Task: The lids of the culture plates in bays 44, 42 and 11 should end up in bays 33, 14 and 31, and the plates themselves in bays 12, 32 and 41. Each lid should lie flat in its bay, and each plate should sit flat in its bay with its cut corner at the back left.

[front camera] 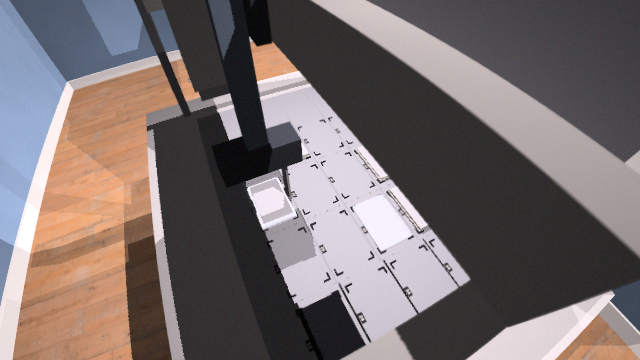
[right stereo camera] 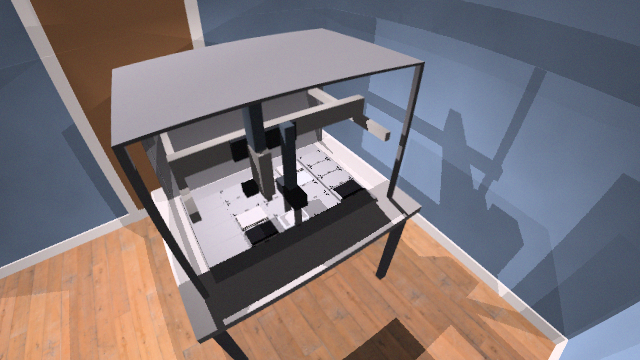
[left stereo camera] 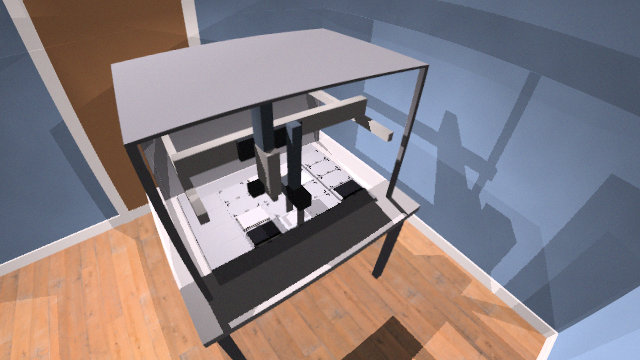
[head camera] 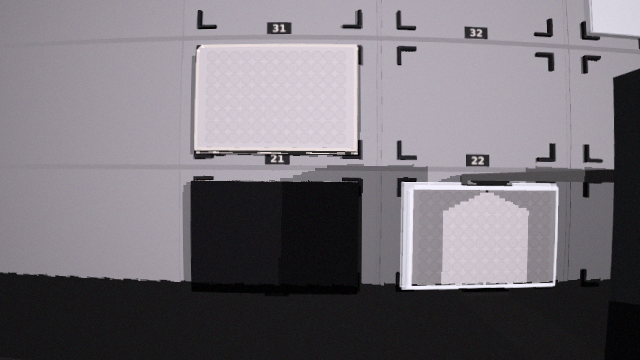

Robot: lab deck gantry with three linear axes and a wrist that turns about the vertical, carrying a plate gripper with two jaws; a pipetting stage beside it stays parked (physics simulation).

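Places are measured from the robot's base along level axes (x ahead, y left, z up), in centimetres.
Where they show: gripper, fingertip midpoint: (front camera: 270,201) (right stereo camera: 293,217) (left stereo camera: 295,217) (head camera: 481,236); robot's base, link origin: (right stereo camera: 253,246) (left stereo camera: 256,247) (head camera: 199,284).
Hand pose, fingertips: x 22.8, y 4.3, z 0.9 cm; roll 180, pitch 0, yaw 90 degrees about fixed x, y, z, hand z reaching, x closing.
Each offset is from my fingertips to the centre of the thing.
A clear, open culture plate {dx +0.0, dy +0.0, dz -0.1 cm} (front camera: 272,202) (head camera: 485,240) lies level in bay 12, at deck height or just above it; the gap is too small to judge. My gripper (front camera: 274,200) (head camera: 484,236) (left stereo camera: 295,215) (right stereo camera: 292,214) is shut on this plate, its jaws against the front and back edges. In the front view the front jaw is hidden. A flat bluish-white lid {dx +16.4, dy +21.4, dz -0.5 cm} (front camera: 382,222) (head camera: 617,17) lies in bay 33. A culture plate {dx +0.0, dy +32.1, dz -0.1 cm} (front camera: 371,164) in bay 42 is partly hidden by the beam. A black block {dx -16.4, dy +0.0, dz +0.4 cm} (head camera: 275,235) (left stereo camera: 264,233) (right stereo camera: 261,233) fills bay 11.
A pinkish-white plate {dx -16.4, dy +10.7, dz -0.1 cm} (head camera: 277,97) (left stereo camera: 253,219) (right stereo camera: 252,217) stands in bay 21, left behind my gripper. Another plate {dx +16.4, dy +32.1, dz -0.1 cm} (front camera: 409,210) is in bay 43. A black block {dx +32.8, dy +0.0, dz +1.0 cm} (front camera: 334,322) (left stereo camera: 348,190) occupies bay 14. The parked pipetting stage (left stereo camera: 270,175) (right stereo camera: 263,175) hangs beside my gripper.
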